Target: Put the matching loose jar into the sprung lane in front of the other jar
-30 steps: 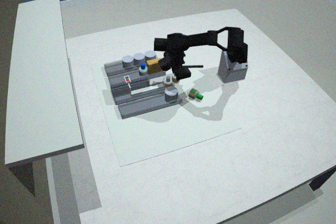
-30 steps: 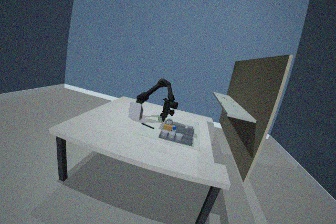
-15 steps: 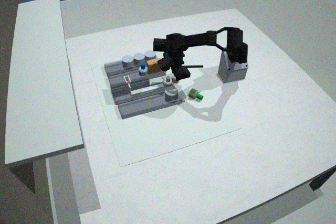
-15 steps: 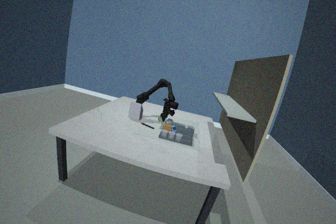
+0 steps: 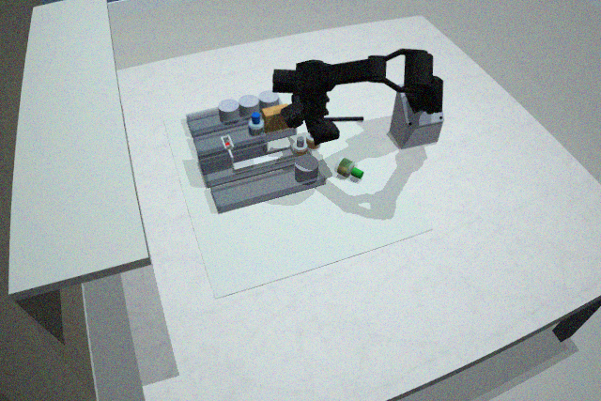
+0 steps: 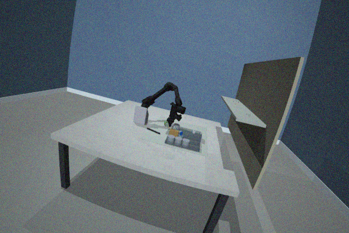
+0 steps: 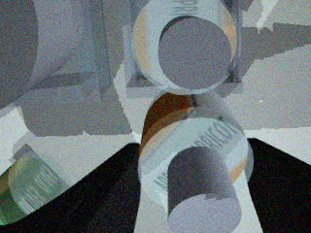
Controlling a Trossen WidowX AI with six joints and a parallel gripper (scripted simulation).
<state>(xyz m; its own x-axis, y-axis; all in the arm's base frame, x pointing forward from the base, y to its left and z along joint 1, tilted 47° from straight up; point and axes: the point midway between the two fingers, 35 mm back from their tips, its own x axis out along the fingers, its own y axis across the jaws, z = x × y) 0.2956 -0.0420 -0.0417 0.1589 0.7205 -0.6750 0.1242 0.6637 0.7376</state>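
My gripper tip is 13 cm to the left of the tan box, 5 cm short of it and 1 cm above it. Round my gripper tip: grey shelf unit: 18 cm ahead, 4 cm to the right, 3 cm below; then red mark: 22 cm ahead, 6 cm to the right, 2 cm above; then black bar: 14 cm behind, 9 cm to the right, 4 cm below.
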